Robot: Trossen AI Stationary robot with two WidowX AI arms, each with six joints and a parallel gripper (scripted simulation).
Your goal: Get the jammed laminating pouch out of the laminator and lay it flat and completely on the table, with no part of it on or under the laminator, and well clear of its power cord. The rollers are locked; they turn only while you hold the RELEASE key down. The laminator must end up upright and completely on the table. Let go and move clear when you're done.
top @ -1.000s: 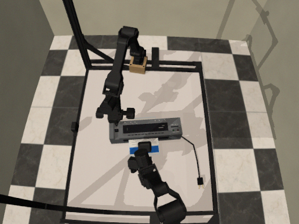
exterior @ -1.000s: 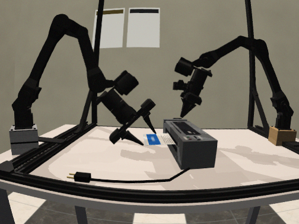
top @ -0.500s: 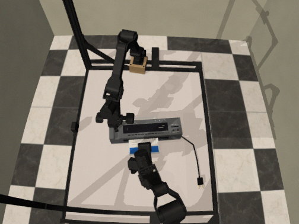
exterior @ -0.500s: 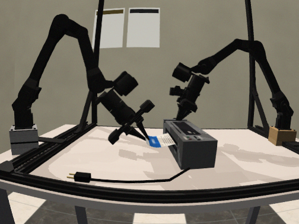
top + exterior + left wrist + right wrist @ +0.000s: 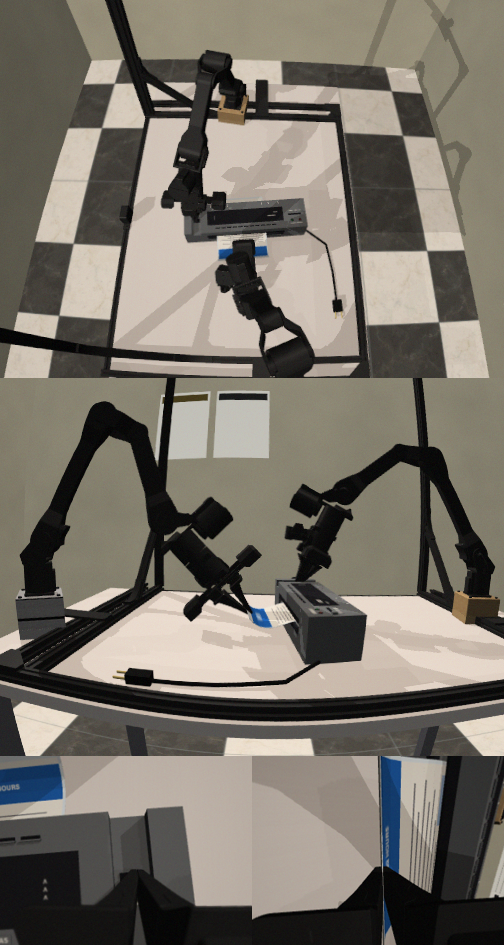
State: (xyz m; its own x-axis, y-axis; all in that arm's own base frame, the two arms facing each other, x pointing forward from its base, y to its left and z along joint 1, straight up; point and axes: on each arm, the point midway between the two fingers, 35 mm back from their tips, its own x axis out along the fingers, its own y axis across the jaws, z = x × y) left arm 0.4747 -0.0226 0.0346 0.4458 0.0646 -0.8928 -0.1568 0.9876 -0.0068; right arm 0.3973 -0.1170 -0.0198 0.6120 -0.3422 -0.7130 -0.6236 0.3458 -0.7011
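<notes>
Now: left hand 40 mm above the release key and 10 mm to the left of it. The rest, counted from my left hand: plug (380 mm ahead, 340 mm to the right, 90 mm below).
</notes>
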